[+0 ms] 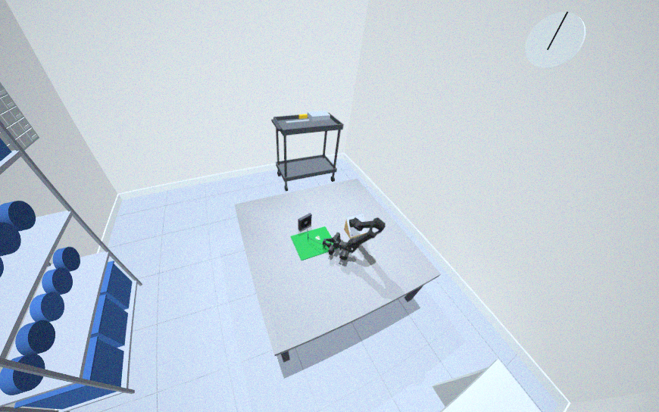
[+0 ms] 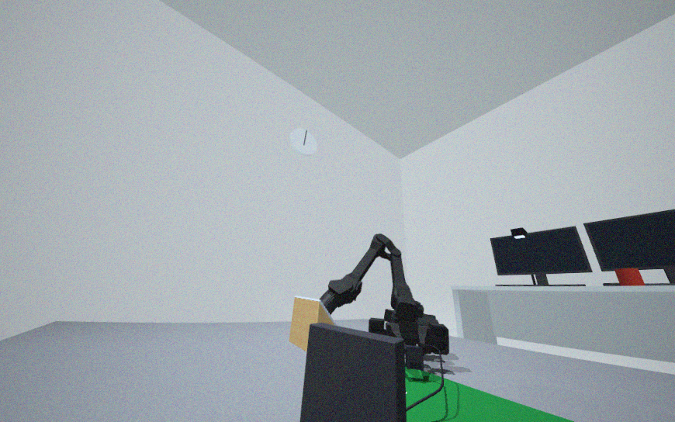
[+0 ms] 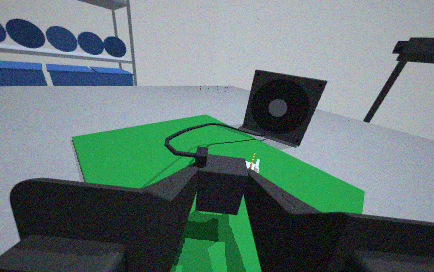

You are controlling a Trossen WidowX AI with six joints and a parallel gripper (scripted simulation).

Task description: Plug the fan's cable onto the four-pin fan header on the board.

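Now: gripper tip 6 cm short of the green board, 5 cm to the left of it and 7 cm above it. Round my gripper tip: black fan: 8 cm ahead, 21 cm to the right; then dark plug: 1 cm below.
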